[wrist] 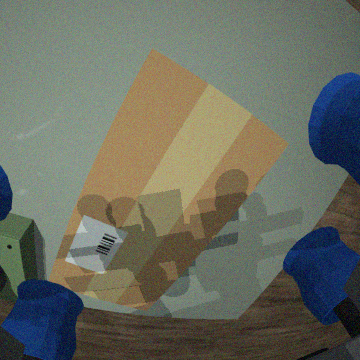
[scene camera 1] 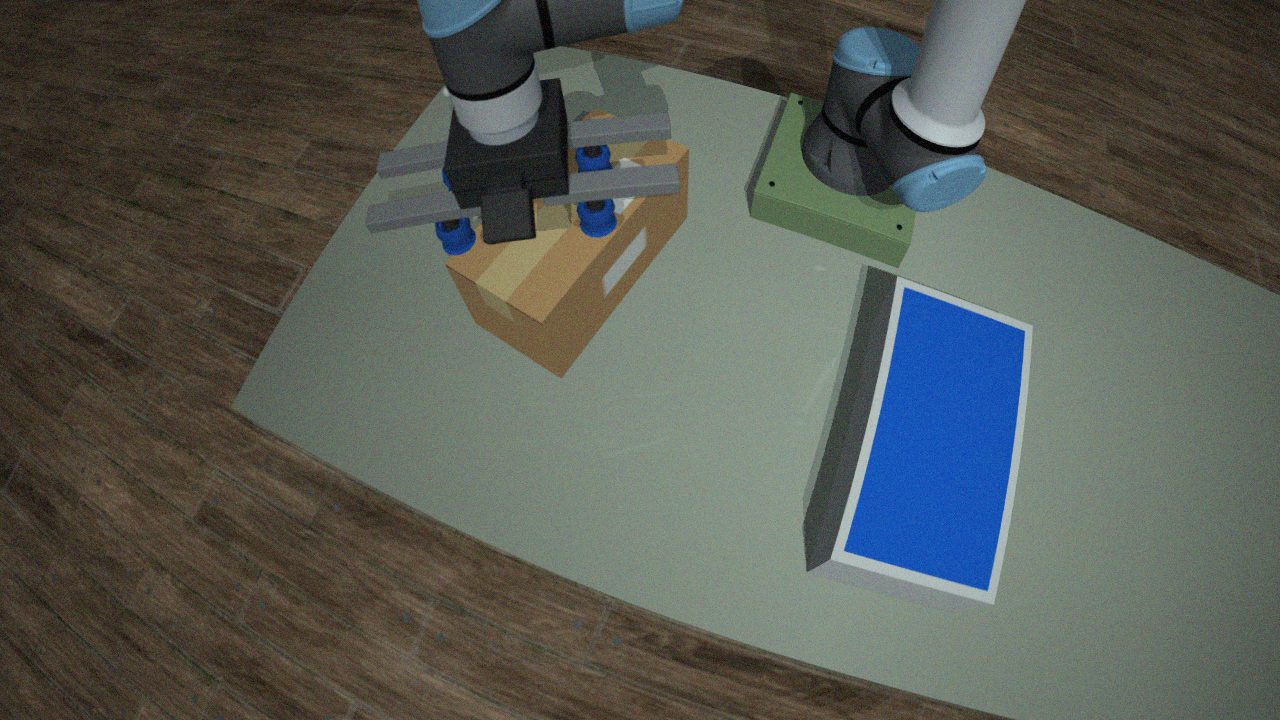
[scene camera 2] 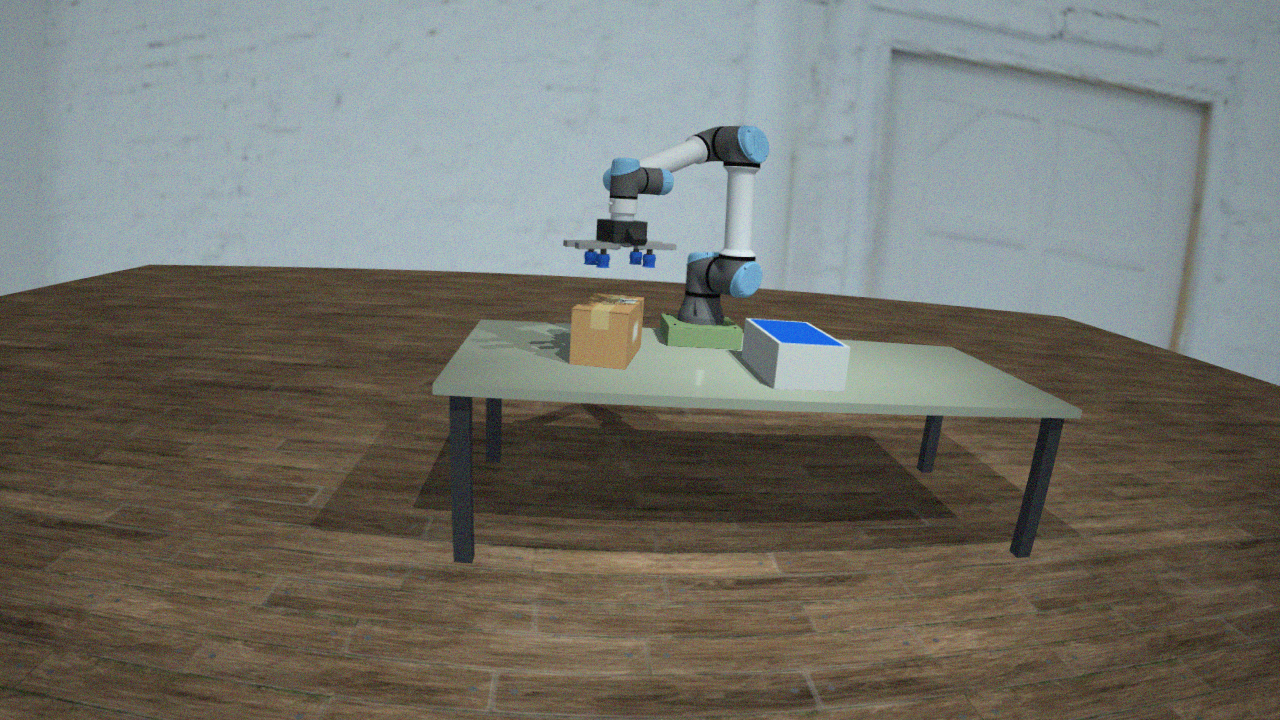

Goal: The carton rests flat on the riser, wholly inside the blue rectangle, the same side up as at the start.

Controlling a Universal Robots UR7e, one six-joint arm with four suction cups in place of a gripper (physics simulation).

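Frame: origin at the arm's base, x left, y ahead, z down, level; metres.
Seen in the pictures: end effector, tool point: (wrist: 172, 233) (scene camera 2: 619, 265); arm's base, origin of the base link: (scene camera 1: 849, 158) (scene camera 2: 700, 320).
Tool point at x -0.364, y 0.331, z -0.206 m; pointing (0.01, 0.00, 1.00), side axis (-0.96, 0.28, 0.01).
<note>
Offsets run from my tool point to a thing's top centre. "*": to the spot under its first point. Level surfaces: height alone.
The brown carton @[dz +0.117, dx +0.004, dy -0.097 m] (scene camera 1: 577, 331) (scene camera 2: 599, 342) (wrist: 150, 125) sits flat on the table, left of the riser, its long side turned at an angle to it. Pale tape runs along its top, with a white barcode label near one end; another white label is on its side. The riser @[dz +0.150, dx +0.490, dy +0.103 m] (scene camera 1: 854, 402) (scene camera 2: 810, 367) is a white-grey box with a blue rectangle @[* dz +0.149, dx +0.489, dy +0.113 m] (scene camera 1: 948, 438) (scene camera 2: 794, 332) on top, with nothing on it. My suction gripper (scene camera 1: 523, 197) (scene camera 2: 619, 258) (wrist: 177, 225) is open and empty. Its blue cups hang above the carton, with a visible gap in scene camera 2.
The arm's green base block (scene camera 1: 832, 231) (scene camera 2: 702, 336) (wrist: 17, 255) stands on the table @[dz +0.270 m] (scene camera 1: 698, 429) (scene camera 2: 930, 376), between carton and riser towards the back. The table's left edge lies close beyond the carton. The arm's shadow falls across the carton top.
</note>
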